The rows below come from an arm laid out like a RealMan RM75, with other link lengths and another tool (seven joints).
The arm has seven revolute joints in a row. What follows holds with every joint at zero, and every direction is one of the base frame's.
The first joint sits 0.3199 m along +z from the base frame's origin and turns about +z.
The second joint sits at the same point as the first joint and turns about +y.
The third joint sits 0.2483 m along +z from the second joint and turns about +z.
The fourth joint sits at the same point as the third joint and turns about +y.
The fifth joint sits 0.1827 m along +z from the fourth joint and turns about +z.
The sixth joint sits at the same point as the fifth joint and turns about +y.
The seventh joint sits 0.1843 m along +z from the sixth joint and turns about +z.
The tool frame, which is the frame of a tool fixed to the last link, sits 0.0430 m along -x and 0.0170 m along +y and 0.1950 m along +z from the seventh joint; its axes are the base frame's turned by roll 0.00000, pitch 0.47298 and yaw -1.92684 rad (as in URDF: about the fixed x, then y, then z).
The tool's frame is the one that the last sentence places.
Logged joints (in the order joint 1, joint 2, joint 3, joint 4, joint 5, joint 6, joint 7), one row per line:
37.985 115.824 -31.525 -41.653 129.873 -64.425 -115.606
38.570 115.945 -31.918 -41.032 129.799 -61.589 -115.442
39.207 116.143 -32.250 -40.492 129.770 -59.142 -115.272
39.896 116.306 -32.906 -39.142 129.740 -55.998 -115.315
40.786 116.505 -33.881 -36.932 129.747 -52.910 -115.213
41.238 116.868 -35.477 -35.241 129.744 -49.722 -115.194
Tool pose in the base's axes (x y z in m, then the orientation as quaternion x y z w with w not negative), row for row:
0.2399 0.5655 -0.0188 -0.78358 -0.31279 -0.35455 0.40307
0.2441 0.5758 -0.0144 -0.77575 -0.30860 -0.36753 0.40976
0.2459 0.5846 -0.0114 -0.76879 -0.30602 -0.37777 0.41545
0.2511 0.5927 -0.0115 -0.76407 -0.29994 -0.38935 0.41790
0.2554 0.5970 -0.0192 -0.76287 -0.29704 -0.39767 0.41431
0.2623 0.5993 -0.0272 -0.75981 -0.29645 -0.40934 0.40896
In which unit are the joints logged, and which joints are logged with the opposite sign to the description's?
The joints are logged in degrees. Opposite sign: joint 5, joint 7.
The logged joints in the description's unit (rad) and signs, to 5 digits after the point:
0.66296 2.02151 -0.55022 -0.72698 -2.26671 -1.12443 2.01771
0.67317 2.02362 -0.55707 -0.71614 -2.26542 -1.07493 2.01484
0.68429 2.02708 -0.56287 -0.70672 -2.26491 -1.03222 2.01188
0.69632 2.02992 -0.57432 -0.68316 -2.26439 -0.97735 2.01263
0.71185 2.03340 -0.59134 -0.64458 -2.26451 -0.92345 2.01085
0.71974 2.03973 -0.61919 -0.61507 -2.26446 -0.86781 2.01051

